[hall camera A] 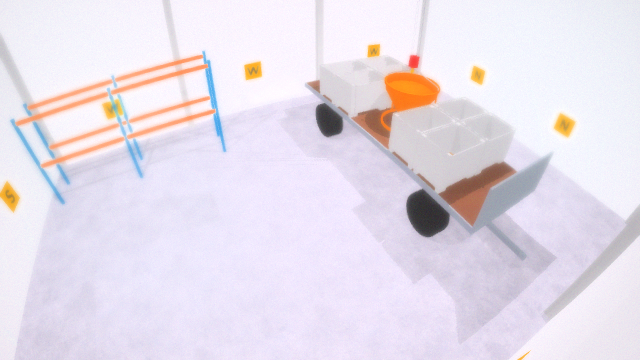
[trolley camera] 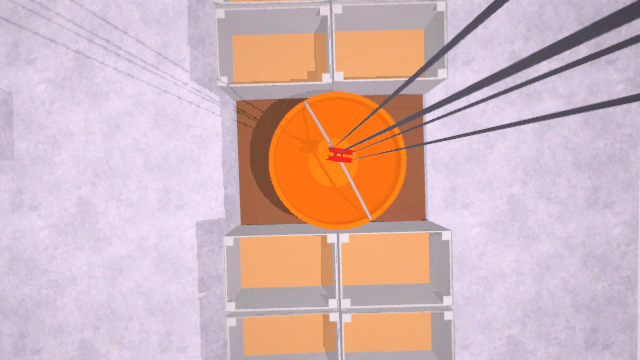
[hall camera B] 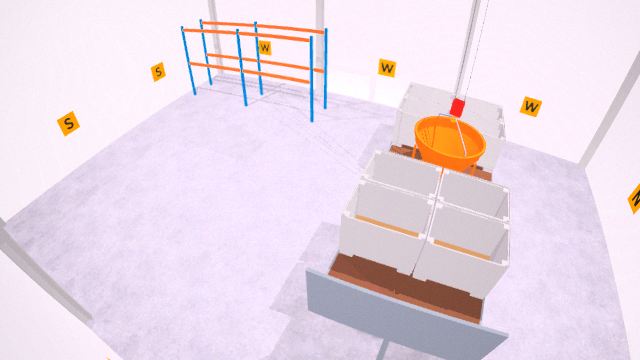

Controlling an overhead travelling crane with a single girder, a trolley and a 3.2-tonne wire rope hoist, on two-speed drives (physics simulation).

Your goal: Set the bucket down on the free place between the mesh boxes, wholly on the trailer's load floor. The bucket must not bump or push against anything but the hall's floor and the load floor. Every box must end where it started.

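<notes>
The orange bucket is upright between the two groups of pale mesh boxes. It appears to stand on the trailer's brown load floor; contact under its base is not clearly visible. In the trolley camera view its rim is nearer the lower boxes than the upper ones, with a very narrow gap at the lower side. My hook, below its red block, is at the top of the bucket's raised bail and holds it.
The grey end board stands at one end of the trailer. A second group of mesh boxes stands on the bucket's other side. A blue and orange rack stands off to the trailer's side.
</notes>
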